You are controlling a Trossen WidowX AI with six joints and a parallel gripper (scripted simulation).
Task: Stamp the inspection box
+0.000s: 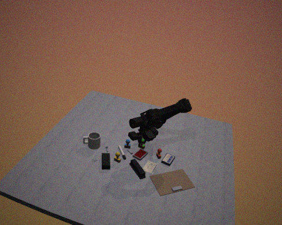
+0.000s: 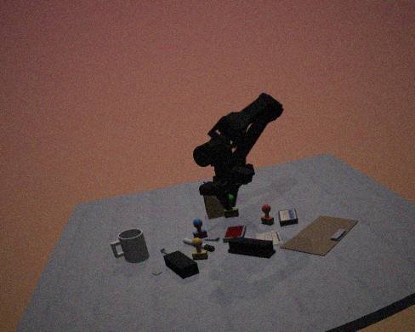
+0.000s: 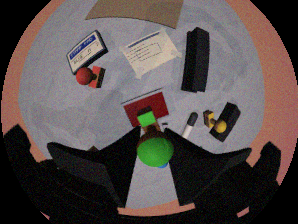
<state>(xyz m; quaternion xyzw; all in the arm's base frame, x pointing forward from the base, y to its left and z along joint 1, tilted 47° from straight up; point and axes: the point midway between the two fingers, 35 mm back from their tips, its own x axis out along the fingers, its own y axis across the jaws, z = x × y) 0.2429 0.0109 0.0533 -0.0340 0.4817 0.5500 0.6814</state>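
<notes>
The red ink pad lies 90 mm below my gripper tip. From my gripper tip the other things lie so: blue-knobbed stamp (110 mm to the right, 80 mm below, 40 mm behind); white marker (100 mm to the right, 90 mm below, 50 mm ahead); green-knobbed stamp (right at my gripper tip).
</notes>
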